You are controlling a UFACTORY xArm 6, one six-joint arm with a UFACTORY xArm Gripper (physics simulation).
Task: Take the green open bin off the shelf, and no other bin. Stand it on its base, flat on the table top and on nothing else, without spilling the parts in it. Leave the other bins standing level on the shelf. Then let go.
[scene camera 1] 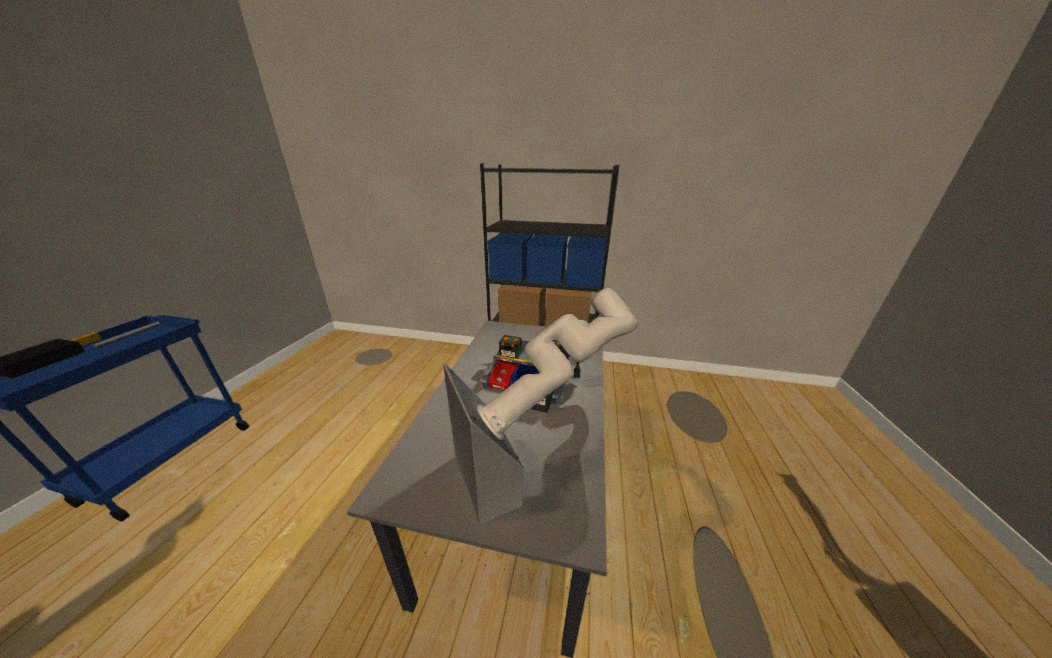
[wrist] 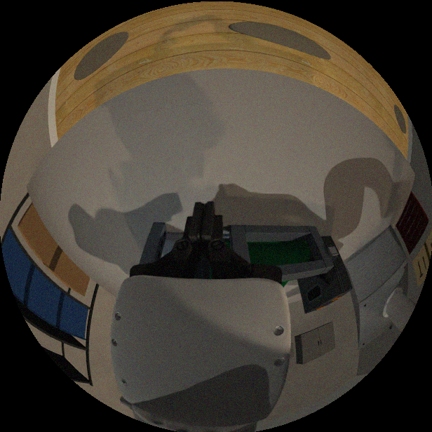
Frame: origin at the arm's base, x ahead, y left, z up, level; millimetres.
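Seen in the pictures: gripper, between the fingertips: (scene camera 1: 576,376); arm's base, origin of its link: (scene camera 1: 489,422).
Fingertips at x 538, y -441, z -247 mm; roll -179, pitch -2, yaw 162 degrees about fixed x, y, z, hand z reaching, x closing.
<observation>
Offsets run from my fingertips to a thing's top centre. Level surfaces: height alone.
The green bin (wrist: 280,253) shows in the wrist view as a green surface through an opening of the dark grey shelf frame (wrist: 240,245), right of the fingers. Its base and the parts in it are hidden. My gripper (wrist: 206,213) is shut and empty; its fingertips are in front of the frame, left of the green surface. I cannot tell whether they touch the frame. In the scene view the arm hides most of the shelf and the gripper. A red bin {dx +68, dy +367, dz +34 mm} (scene camera 1: 501,375) and part of a blue bin {dx +22, dy +265, dz +34 mm} (scene camera 1: 522,373) show left of the arm.
A dark box with orange marks (wrist: 327,280) stands beside the shelf frame. An upright grey panel (scene camera 1: 496,481) stands on the table {dz -47 mm} (scene camera 1: 418,481) by the arm's base. A tall rack (scene camera 1: 612,201) with blue and brown boxes is behind the table, and a blue cart (scene camera 1: 124,353) at the left.
</observation>
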